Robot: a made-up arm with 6 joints. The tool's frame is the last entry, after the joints.
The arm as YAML. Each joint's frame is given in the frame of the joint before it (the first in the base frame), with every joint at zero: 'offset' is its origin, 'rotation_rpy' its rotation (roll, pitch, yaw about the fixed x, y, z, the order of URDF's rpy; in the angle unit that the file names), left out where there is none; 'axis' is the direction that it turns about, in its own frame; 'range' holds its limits. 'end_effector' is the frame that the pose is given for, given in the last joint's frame.
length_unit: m
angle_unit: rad
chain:
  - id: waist
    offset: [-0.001, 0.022, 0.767]
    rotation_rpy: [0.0, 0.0, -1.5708]
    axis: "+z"
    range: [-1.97, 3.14]
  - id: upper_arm
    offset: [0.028, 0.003, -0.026]
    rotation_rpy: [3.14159, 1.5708, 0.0]
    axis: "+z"
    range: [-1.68, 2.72]
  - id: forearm
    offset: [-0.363, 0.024, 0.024]
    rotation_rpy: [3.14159, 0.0, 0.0]
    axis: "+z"
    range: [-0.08, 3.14]
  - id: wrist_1
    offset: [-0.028, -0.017, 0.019]
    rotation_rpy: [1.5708, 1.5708, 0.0]
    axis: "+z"
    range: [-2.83, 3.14]
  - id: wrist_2
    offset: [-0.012, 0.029, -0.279]
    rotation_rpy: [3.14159, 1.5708, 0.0]
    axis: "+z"
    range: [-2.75, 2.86]
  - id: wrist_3
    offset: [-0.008, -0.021, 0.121]
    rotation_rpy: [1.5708, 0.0, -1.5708]
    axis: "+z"
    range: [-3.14, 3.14]
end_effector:
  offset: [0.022, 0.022, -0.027]
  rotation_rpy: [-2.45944, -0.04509, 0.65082]
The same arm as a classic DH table. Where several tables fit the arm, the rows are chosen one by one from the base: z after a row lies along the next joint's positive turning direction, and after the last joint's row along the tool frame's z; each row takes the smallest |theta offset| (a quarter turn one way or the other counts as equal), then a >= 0, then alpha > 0; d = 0 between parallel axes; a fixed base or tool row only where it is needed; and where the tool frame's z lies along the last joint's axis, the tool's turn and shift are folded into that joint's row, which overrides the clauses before.
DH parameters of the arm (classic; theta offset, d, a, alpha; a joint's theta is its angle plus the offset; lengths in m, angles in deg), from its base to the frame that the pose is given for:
base (fixed): -87.40 0.0000 -0.0220 0.00
waist: 87.40 0.7410 0.0030 -90.00
upper_arm: 86.22 0.0000 -0.3638 180.00
forearm: -3.78 0.0230 -0.0280 90.00
wrist_1: 0.00 -0.2620 0.0290 -90.00
wrist_2: 0.00 0.1330 0.0210 90.00
wrist_3: 34.11 -0.0118 0.0306 -140.84
tool (fixed): -4.09 0.0093 0.0000 0.00
Joint limits (deg, base to tool): -112.87..179.91 -96.26..155.84 -4.58..179.91 -162.15..179.91 -157.56..163.87 -179.91..179.91

